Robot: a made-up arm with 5 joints.
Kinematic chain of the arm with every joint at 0, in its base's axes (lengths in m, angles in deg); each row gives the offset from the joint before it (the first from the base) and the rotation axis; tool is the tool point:
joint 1: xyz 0 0 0.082 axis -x
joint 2: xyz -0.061 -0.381 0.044 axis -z
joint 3: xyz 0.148 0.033 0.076 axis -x
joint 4: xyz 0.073 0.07 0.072 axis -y
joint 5: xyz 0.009 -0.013 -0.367 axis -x
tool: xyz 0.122 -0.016 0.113
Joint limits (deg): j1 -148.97..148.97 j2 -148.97..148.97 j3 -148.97..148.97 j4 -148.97..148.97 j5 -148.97..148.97
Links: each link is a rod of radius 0.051 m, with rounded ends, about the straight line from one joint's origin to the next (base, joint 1, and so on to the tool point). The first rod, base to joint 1, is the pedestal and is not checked.
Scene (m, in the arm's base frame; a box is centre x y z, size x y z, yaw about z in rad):
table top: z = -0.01
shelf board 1: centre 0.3 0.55 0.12 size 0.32 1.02 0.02 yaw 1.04
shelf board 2: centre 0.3 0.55 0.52 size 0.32 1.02 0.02 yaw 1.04
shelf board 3: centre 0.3 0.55 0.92 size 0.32 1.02 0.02 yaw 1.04
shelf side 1: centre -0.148 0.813 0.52 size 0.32 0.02 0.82 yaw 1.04
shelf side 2: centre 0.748 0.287 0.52 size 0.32 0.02 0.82 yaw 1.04
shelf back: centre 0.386 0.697 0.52 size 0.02 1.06 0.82 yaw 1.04
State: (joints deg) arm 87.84 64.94 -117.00 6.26 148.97
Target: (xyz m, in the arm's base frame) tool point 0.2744 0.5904 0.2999
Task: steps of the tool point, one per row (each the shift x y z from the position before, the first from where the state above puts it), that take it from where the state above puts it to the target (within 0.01 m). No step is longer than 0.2 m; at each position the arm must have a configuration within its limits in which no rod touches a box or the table.
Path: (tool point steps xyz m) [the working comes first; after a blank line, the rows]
Joints at the target: 110.88 56.37 -129.03 -17.05 147.35
Straight joint move there: touches shelf board 2.

1: -0.0425 -0.0853 0.0036
2: -0.0561 -0.0830 -0.0036
3: -0.0193 0.0528 -0.1654
4: -0.0704 0.0164 -0.1455
5: -0.1090 -0.0123 -0.1025
6: 0.0901 0.0930 0.0020
7: 0.0656 0.1083 0.0047
8: 0.0345 0.1227 -0.0067

